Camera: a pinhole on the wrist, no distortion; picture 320 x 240 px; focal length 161.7 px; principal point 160.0 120.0 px. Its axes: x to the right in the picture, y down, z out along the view. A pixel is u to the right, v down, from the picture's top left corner.
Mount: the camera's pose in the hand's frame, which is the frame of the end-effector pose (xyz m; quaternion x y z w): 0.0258 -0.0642 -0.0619 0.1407 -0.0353 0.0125 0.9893
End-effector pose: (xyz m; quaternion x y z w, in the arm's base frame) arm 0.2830 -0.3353 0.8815 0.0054 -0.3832 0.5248 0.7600
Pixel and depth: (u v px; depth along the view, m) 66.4 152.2 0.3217
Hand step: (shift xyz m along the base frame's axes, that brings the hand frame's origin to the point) -0.0965 -0.2912 0.1065
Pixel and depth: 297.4 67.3 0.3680
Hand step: 0.1102 0.0122 0.4940
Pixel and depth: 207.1 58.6 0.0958
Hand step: 0.0956 -0.0268 0.0934
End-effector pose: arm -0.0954 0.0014 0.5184 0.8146 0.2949 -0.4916 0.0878
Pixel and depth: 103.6 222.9 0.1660
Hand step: -0.1132 -0.0632 -0.0200
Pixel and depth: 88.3 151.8 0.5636
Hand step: -0.5255 -0.2203 -0.0027
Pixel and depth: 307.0 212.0 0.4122
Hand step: -0.1649 -0.0824 -0.5312
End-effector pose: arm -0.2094 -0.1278 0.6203 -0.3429 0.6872 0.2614 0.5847
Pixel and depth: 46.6 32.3 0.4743
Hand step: 0.5604 -0.0019 0.2882
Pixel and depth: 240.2 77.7 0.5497
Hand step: 0.5294 0.0731 -0.3268
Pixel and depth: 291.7 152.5 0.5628
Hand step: 0.3851 0.2725 -0.5270
